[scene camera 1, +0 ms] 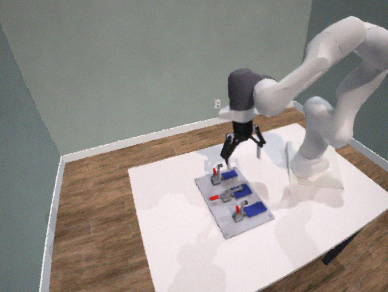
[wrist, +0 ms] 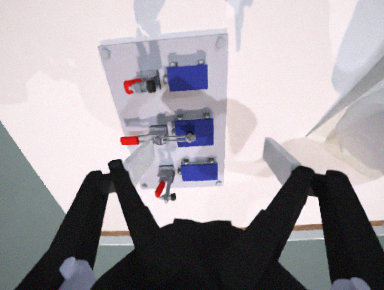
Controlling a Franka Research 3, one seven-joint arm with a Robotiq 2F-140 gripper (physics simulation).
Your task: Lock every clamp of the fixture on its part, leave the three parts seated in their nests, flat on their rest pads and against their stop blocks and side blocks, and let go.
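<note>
A grey fixture plate (scene camera 1: 226, 231) (wrist: 117, 57) carries three blue parts and three grey clamps with red handles. The middle clamp (scene camera 1: 226, 196) (wrist: 159, 133) has its arm lowered over the middle part (scene camera 1: 244, 192) (wrist: 205, 127), its handle lying outward. The near clamp (scene camera 1: 239, 214) (wrist: 150, 82) has its arm raised off the near part (scene camera 1: 256, 209) (wrist: 187, 78). The far clamp (scene camera 1: 216, 178) (wrist: 166, 173) also stands raised, beside the far part (scene camera 1: 230, 174) (wrist: 199, 171). Exact seating against the blocks is too small to tell. My gripper (scene camera 1: 244, 160) (wrist: 206, 148) is open and empty, above the plate's far end.
The plate lies on a white table (scene camera 1: 170, 210) (wrist: 60, 140). The robot's base (scene camera 1: 311, 167) stands on a pale mount to the right of the plate in the scene view. In the wrist view the left finger hangs close beside the middle and far clamps.
</note>
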